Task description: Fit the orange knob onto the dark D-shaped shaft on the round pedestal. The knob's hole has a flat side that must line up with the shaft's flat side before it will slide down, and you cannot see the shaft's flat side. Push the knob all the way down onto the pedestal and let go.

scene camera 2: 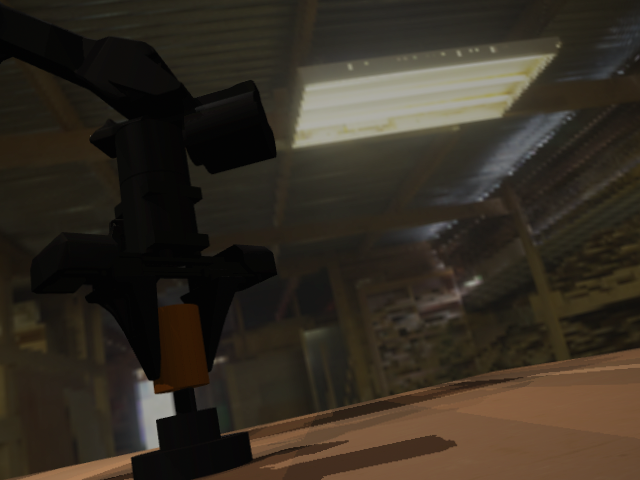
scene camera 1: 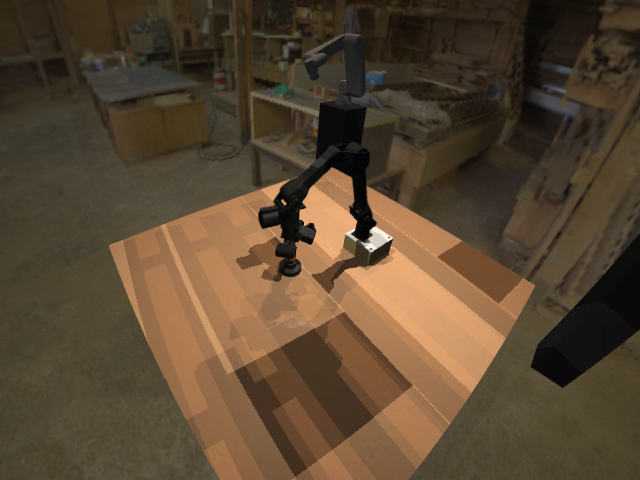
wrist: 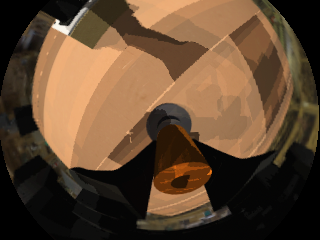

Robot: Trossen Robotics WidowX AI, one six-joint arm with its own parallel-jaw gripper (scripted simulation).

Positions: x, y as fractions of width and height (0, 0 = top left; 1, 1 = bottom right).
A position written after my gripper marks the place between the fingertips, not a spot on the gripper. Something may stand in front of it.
my gripper: scene camera 2 0.28, 0.78; scene camera 1 0.45, 0.53; wrist 0.54, 0.59
